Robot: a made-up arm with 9 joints. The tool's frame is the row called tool.
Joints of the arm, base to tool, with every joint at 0 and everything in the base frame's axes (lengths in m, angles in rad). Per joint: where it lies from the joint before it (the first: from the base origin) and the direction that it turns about. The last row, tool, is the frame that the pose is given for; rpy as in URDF.
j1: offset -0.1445 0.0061 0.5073 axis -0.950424 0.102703 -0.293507
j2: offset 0.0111 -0.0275 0.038 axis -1 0 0
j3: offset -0.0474 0.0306 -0.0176 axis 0 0 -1
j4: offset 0.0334 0.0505 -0.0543 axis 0 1 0
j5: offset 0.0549 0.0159 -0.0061 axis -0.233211 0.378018 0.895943
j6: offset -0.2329 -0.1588 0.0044 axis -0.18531 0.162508 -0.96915
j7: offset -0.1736 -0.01 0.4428 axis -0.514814 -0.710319 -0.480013
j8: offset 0.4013 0.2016 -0.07 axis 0 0 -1
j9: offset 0.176 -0.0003 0.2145 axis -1 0 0
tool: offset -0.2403 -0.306 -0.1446 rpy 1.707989 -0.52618 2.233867
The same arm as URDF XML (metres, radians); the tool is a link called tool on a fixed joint. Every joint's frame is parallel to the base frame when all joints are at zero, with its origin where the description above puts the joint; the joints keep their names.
<robot name="arm">
  <joint name="tool_fixed" type="fixed">
    <parent link="link9"/>
    <child link="tool"/>
    <origin xyz="-0.2403 -0.306 -0.1446" rpy="1.708 -0.5262 2.2339"/>
  </joint>
  <joint name="j9" type="continuous">
    <parent link="link8"/>
    <child link="link9"/>
    <origin xyz="0.176 -0.0003 0.2145"/>
    <axis xyz="-1 0 0"/>
  </joint>
  <joint name="j8" type="continuous">
    <parent link="link7"/>
    <child link="link8"/>
    <origin xyz="0.4013 0.2016 -0.07"/>
    <axis xyz="0 0 -1"/>
  </joint>
  <joint name="j7" type="continuous">
    <parent link="link6"/>
    <child link="link7"/>
    <origin xyz="-0.1736 -0.01 0.4428"/>
    <axis xyz="-0.514814 -0.710319 -0.480013"/>
  </joint>
  <joint name="j6" type="continuous">
    <parent link="link5"/>
    <child link="link6"/>
    <origin xyz="-0.2329 -0.1588 0.0044"/>
    <axis xyz="-0.18531 0.162508 -0.96915"/>
  </joint>
  <joint name="j5" type="continuous">
    <parent link="link4"/>
    <child link="link5"/>
    <origin xyz="0.0549 0.0159 -0.0061"/>
    <axis xyz="-0.233211 0.378018 0.895943"/>
  </joint>
  <joint name="j4" type="continuous">
    <parent link="link3"/>
    <child link="link4"/>
    <origin xyz="0.0334 0.0505 -0.0543"/>
    <axis xyz="0 1 0"/>
  </joint>
  <joint name="j3" type="continuous">
    <parent link="link2"/>
    <child link="link3"/>
    <origin xyz="-0.0474 0.0306 -0.0176"/>
    <axis xyz="0 0 -1"/>
  </joint>
  <joint name="j2" type="continuous">
    <parent link="link1"/>
    <child link="link2"/>
    <origin xyz="0.0111 -0.0275 0.038"/>
    <axis xyz="-1 0 0"/>
  </joint>
  <joint name="j1" type="continuous">
    <parent link="base_link"/>
    <child link="link1"/>
    <origin xyz="-0.1445 0.0061 0.5073"/>
    <axis xyz="-0.950424 0.102703 -0.293507"/>
  </joint>
  <link name="base_link"/>
  <link name="link1"/>
  <link name="link2"/>
  <link name="link3"/>
  <link name="link4"/>
  <link name="link5"/>
  <link name="link6"/>
  <link name="link7"/>
  <link name="link8"/>
  <link name="link9"/>
  <link name="tool"/>
</robot>

